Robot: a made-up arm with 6 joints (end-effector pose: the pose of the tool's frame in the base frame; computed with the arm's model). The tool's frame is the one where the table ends.
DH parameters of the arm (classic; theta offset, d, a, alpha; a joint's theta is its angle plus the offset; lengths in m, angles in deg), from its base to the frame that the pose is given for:
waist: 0 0.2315 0 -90
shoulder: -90 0 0.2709 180
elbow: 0 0 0 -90
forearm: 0 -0.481 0 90
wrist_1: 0 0.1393 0 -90
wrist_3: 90 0 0 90
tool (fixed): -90 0 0 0
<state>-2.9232 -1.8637 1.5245 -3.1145 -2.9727 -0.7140</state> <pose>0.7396 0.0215 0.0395 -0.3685 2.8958 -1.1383</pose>
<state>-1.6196 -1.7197 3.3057 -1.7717 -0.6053 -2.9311</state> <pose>0.0399 0.2480 -0.3083 -0.3607 0.9676 -0.2800</pose>
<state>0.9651 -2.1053 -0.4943 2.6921 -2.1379 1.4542</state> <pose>-0.2813 -0.1858 0.5717 -0.5541 1.4283 -0.9593</pose>
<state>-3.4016 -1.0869 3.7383 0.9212 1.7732 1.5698</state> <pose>0.0946 0.0620 -0.1079 -0.9605 1.9165 -1.9246</pose>
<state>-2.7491 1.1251 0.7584 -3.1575 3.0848 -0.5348</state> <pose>-0.5882 -0.3942 0.1779 0.5691 -0.1987 0.4602</pose>
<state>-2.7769 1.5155 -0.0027 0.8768 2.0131 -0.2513</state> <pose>-0.4080 -0.0604 -0.2282 -0.3034 -0.5094 -1.7842</pose>
